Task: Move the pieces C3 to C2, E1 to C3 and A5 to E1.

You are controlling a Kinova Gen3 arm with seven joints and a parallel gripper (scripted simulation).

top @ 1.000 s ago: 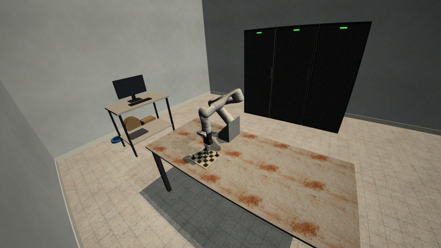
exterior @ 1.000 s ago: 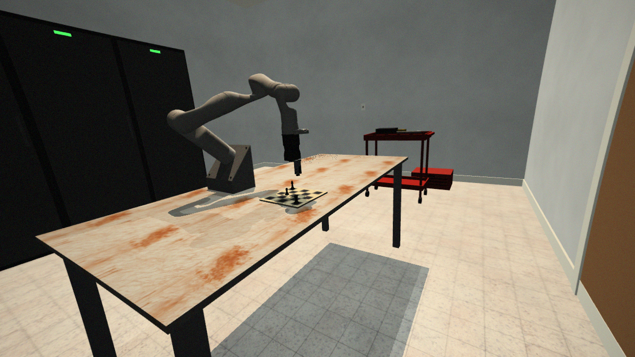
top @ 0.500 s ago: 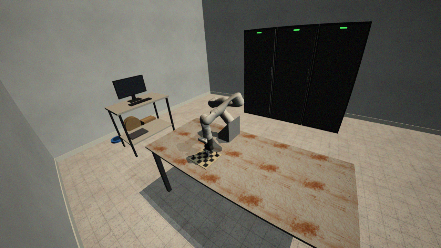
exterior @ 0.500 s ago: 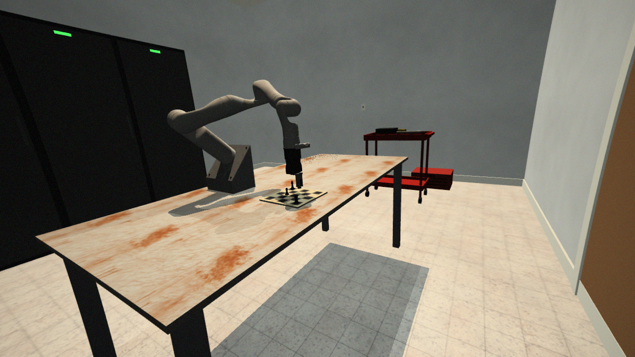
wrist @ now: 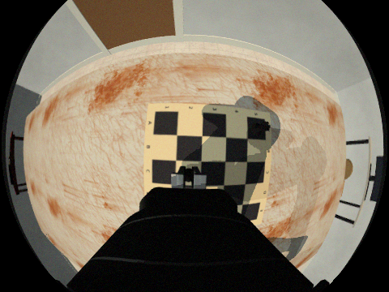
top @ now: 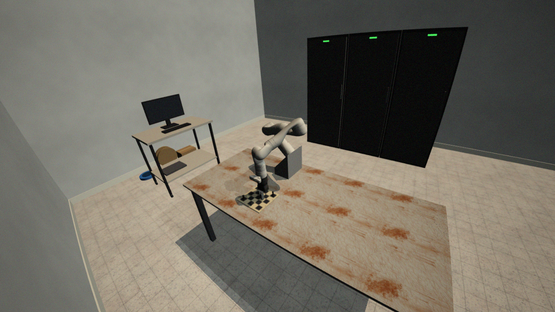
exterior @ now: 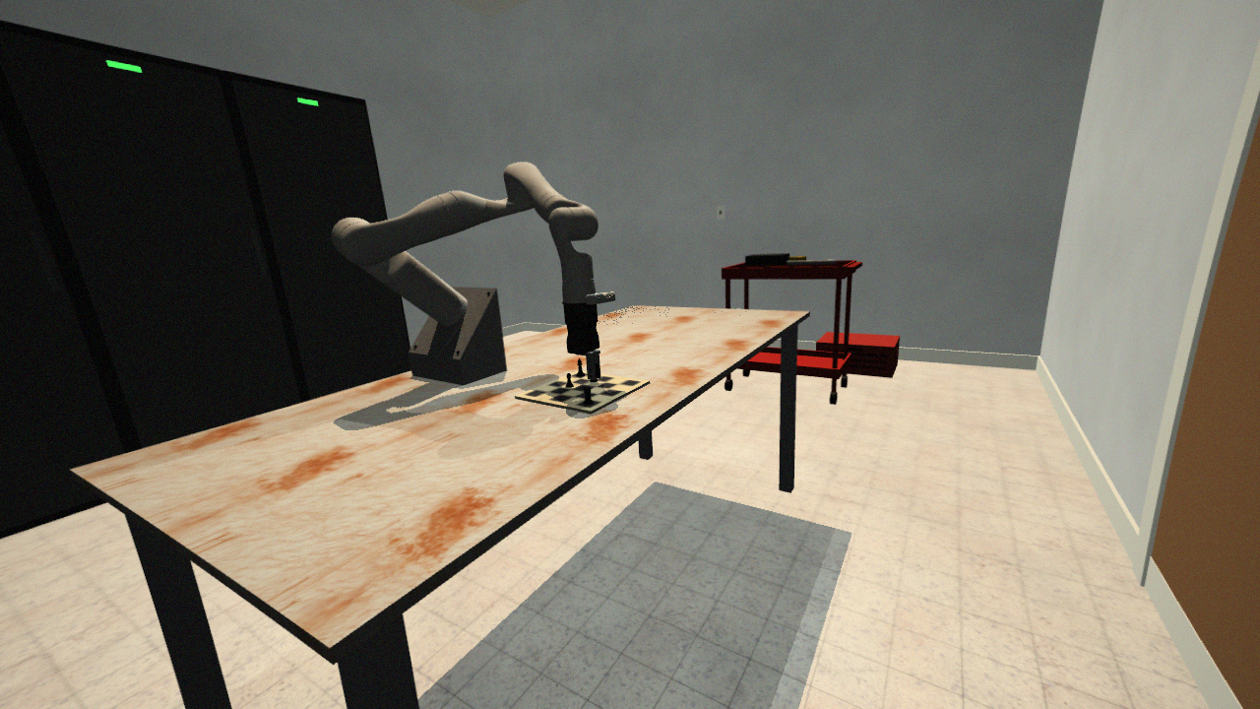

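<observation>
My hand is 40 mm to the left of the chessboard and 30 mm above it. Round my hand: black piece: 60 mm ahead, 120 mm to the right, 10 mm below.
</observation>
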